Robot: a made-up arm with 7 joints. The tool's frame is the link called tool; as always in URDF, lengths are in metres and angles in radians. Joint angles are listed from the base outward.
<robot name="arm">
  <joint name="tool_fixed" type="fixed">
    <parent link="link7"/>
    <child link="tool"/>
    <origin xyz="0.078 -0.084 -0.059" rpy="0 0 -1.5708"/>
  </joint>
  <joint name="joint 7" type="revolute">
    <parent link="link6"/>
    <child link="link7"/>
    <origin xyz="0.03 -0.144 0.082" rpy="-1.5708 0 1.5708"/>
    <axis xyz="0 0 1"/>
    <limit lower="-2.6" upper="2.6"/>
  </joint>
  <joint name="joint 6" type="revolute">
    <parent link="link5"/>
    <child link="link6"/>
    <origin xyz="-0.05 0.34 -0.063" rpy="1.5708 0 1.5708"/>
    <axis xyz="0 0 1"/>
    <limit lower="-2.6" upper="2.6"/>
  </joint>
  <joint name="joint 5" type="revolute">
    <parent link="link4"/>
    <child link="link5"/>
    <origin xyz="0.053 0.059 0.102" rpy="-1.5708 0 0"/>
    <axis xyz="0 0 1"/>
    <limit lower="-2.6" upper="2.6"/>
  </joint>
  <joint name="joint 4" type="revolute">
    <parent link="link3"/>
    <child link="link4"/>
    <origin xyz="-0.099 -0.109 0.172" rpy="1.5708 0 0"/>
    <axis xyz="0 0 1"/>
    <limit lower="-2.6" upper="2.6"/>
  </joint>
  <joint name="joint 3" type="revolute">
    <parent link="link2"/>
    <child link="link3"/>
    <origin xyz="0.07 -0.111 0.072" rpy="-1.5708 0 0"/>
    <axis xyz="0 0 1"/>
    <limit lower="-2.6" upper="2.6"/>
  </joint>
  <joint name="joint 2" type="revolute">
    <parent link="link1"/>
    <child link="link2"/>
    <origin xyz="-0.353 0.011 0.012" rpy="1.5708 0 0"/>
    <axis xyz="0 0 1"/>
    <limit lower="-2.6" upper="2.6"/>
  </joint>
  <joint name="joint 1" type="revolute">
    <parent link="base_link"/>
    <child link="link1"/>
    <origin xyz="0 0 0.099" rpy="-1.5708 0 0"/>
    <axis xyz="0 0 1"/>
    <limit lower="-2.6" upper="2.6"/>
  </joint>
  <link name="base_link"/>
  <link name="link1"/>
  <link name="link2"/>
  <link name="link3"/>
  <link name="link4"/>
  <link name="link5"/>
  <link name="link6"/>
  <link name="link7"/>
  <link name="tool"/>
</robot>
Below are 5 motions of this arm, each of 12 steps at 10 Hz.
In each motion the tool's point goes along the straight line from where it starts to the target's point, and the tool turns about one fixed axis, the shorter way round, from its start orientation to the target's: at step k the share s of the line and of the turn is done. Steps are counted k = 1, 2, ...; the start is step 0. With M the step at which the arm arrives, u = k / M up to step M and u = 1 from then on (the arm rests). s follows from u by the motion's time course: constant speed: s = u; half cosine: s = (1 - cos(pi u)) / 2; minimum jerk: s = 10 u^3 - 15 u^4 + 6 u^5.
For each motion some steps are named. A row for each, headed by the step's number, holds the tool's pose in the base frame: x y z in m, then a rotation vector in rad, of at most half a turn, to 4 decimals.
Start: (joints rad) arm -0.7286 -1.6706 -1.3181 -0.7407 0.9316 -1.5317 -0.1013
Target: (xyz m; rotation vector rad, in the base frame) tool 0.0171 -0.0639 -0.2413 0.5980 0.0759 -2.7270
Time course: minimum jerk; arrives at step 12
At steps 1, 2, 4, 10, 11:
1: -0.1145 -0.0522 -0.2359 0.0529 0.2842 -2.1978
2: -0.1105 -0.0526 -0.2360 0.0678 0.2789 -2.2153
4: -0.0874 -0.0546 -0.2370 0.1557 0.2473 -2.3144
10: 0.0124 -0.0635 -0.2411 0.5765 0.0847 -2.7099
11: 0.0164 -0.0638 -0.2413 0.5949 0.0772 -2.7246

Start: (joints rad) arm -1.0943 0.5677 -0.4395 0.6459 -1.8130 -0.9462 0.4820
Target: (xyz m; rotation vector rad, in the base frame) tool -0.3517 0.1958 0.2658 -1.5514 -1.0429 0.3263
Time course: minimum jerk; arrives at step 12
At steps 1, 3, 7, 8, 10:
1: -0.6037 0.2798 0.0339 0.0587 3.0479 -0.2584
3: -0.5788 0.2715 0.0569 -0.3056 -3.0466 0.2966
7: -0.4395 0.2251 0.1850 -1.2546 -1.8834 0.3489
8: -0.4049 0.2135 0.2169 -1.3966 -1.5572 0.3443
10: -0.3607 0.1988 0.2575 -1.5304 -1.1307 0.3302

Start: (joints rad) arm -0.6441 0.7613 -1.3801 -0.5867 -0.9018 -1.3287 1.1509
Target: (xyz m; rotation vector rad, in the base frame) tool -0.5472 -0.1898 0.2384 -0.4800 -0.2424 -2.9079
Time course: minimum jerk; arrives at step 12
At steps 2, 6, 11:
2: -0.2361 -0.0720 0.1358 -0.5268 -1.5890 -0.6182
6: -0.3859 -0.1287 0.1852 -0.5815 -1.1740 -1.8104
11: -0.5456 -0.1892 0.2379 -0.4821 -0.2548 -2.8985

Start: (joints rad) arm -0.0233 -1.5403 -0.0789 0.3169 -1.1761 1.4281 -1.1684
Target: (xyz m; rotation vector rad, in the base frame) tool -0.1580 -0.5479 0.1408 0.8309 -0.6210 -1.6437
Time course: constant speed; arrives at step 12
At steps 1, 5, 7, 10, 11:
1: -0.0488 -0.4998 0.3086 1.1777 -1.0379 -1.0577
5: -0.0885 -0.5173 0.2476 1.0628 -0.8959 -1.2836
7: -0.1084 -0.5260 0.2171 1.0005 -0.8207 -1.3912
10: -0.1381 -0.5391 0.1713 0.9011 -0.7028 -1.5456
11: -0.1481 -0.5435 0.1561 0.8664 -0.6622 -1.5952

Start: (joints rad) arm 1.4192 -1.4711 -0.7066 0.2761 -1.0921 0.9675 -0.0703
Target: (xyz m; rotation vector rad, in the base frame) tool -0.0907 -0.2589 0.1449 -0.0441 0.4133 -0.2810
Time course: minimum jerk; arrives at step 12
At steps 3, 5, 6, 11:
3: 0.3263 -0.2530 0.2444 -0.2626 -0.0399 0.1278
5: 0.2132 -0.2546 0.2175 -0.2047 0.0837 0.0170
6: 0.1419 -0.2556 0.2004 -0.1677 0.1614 -0.0529
11: -0.0883 -0.2589 0.1455 -0.0454 0.4107 -0.2787

